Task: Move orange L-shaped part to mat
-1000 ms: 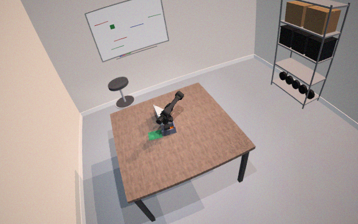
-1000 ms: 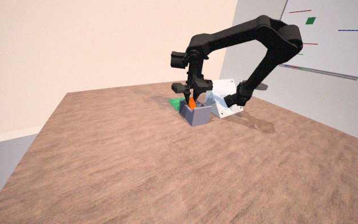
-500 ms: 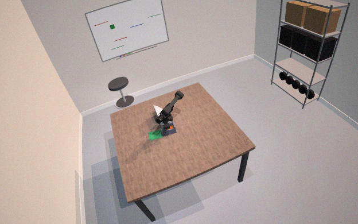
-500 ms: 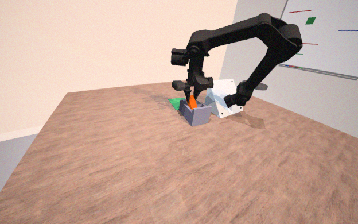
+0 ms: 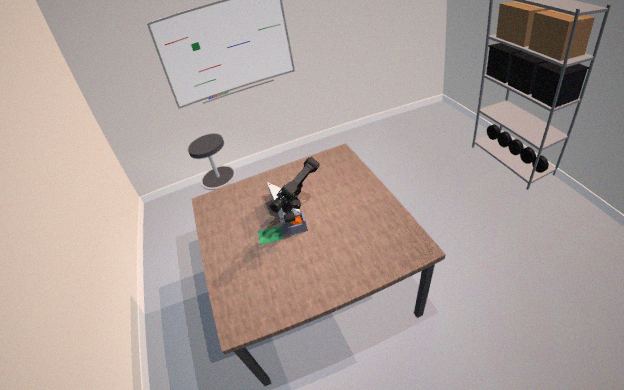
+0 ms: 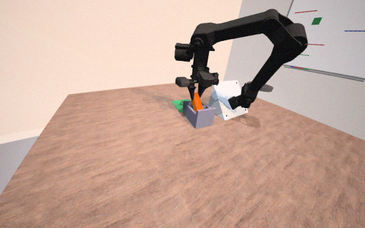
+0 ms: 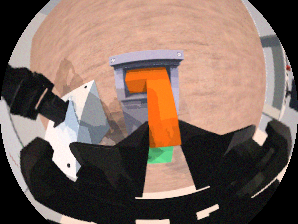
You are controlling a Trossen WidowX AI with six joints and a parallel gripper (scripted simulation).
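Now: gripper tip 140 mm to the left of the green mat, 120 mm above it and 50 mm past it. Also, from my gripper tip: orange L-shaped part: 30 mm to the left, 30 mm below, 10 mm behind.
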